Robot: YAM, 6 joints.
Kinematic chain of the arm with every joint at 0, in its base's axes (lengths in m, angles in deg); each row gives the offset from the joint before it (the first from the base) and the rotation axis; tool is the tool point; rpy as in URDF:
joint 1: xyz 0 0 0.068 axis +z
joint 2: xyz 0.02 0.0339 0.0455 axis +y
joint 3: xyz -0.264 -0.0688 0 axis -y
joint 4: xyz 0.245 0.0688 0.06 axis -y
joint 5: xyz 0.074 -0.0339 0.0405 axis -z
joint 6: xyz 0.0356 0 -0.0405 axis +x
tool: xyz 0 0 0 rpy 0 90 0
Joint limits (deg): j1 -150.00..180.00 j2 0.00..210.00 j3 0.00..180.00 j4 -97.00..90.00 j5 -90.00..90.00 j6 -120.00..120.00
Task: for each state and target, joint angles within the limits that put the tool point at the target. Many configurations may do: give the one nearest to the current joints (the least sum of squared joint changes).
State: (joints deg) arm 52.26 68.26 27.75 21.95 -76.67 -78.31
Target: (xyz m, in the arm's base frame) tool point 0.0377 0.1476 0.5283
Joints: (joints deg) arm 62.84 56.90 74.23 30.86 -71.92 -78.31
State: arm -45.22 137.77 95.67 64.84 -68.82 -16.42
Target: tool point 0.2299 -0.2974 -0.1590
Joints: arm -57.35 172.55 74.65 58.05 -68.37 -16.42
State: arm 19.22 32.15 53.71 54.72 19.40 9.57
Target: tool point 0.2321 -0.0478 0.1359
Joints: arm -8.51 80.41 17.17 37.73 21.29 9.57
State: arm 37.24 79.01 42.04 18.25 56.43 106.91
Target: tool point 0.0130 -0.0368 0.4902
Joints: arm 49.72 23.97 60.62 24.81 71.25 106.91
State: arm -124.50 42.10 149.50 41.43 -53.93 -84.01
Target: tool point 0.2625 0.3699 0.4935
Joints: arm -121.93 36.15 154.88 38.05 -49.60 -84.01
